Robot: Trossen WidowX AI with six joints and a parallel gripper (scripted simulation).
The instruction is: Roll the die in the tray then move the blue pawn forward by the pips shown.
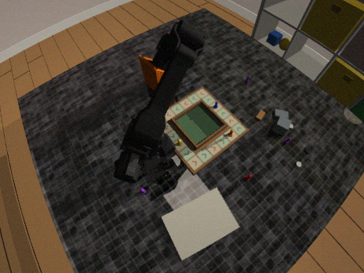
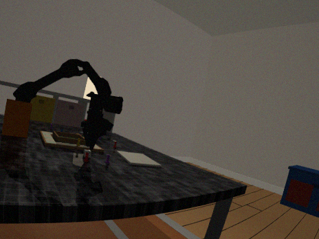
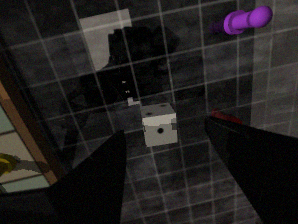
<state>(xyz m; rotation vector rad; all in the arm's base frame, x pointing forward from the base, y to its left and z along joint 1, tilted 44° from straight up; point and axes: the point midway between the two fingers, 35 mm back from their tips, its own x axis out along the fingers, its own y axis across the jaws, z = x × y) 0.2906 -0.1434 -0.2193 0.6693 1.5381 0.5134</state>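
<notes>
Right now the die is 10 mm behind my gripper tip and 20 mm below it. Round my gripper tip: green tray (20 mm behind, 250 mm to the left, 30 mm below); yellow pawn (130 mm to the left, 10 mm below); cream sheet (250 mm ahead, 10 mm to the left, 30 mm below).
</notes>
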